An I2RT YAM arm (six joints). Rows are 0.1 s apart.
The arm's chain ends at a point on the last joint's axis. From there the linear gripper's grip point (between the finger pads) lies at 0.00 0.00 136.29 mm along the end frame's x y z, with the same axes.
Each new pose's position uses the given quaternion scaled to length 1; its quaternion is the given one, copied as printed.
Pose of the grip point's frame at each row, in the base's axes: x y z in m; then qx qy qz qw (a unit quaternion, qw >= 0):
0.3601 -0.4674 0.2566 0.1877 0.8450 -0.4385 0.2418
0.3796 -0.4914 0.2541 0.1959 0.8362 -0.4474 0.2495
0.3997 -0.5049 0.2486 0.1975 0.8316 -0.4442 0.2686
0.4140 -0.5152 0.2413 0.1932 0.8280 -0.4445 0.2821
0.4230 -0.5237 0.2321 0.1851 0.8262 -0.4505 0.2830
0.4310 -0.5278 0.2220 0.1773 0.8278 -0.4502 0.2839
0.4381 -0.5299 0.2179 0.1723 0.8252 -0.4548 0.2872
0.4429 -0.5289 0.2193 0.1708 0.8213 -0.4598 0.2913
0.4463 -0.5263 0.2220 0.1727 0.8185 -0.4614 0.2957
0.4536 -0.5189 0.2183 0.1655 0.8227 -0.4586 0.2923
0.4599 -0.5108 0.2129 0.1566 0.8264 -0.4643 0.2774
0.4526 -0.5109 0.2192 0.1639 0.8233 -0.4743 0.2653
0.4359 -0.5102 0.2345 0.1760 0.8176 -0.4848 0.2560
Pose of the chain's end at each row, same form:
0.3268 -0.3540 0.3245 0.1877 0.8450 -0.4385 0.2418
0.3466 -0.3761 0.3189 0.1959 0.8362 -0.4474 0.2495
0.3627 -0.3898 0.3114 0.1975 0.8316 -0.4442 0.2686
0.3737 -0.4000 0.3020 0.1932 0.8280 -0.4445 0.2821
0.3820 -0.4080 0.2912 0.1851 0.8262 -0.4505 0.2830
0.3887 -0.4125 0.2811 0.1773 0.8278 -0.4502 0.2839
0.3949 -0.4141 0.2753 0.1723 0.8252 -0.4548 0.2872
0.3991 -0.4124 0.2748 0.1708 0.8213 -0.4598 0.2913
0.4021 -0.4094 0.2764 0.1727 0.8185 -0.4614 0.2957
0.4087 -0.4029 0.2740 0.1655 0.8227 -0.4586 0.2923
0.4172 -0.3944 0.2695 0.1566 0.8264 -0.4643 0.2774
0.4143 -0.3926 0.2750 0.1639 0.8233 -0.4743 0.2653
0.4021 -0.3899 0.2889 0.1760 0.8176 -0.4848 0.2560

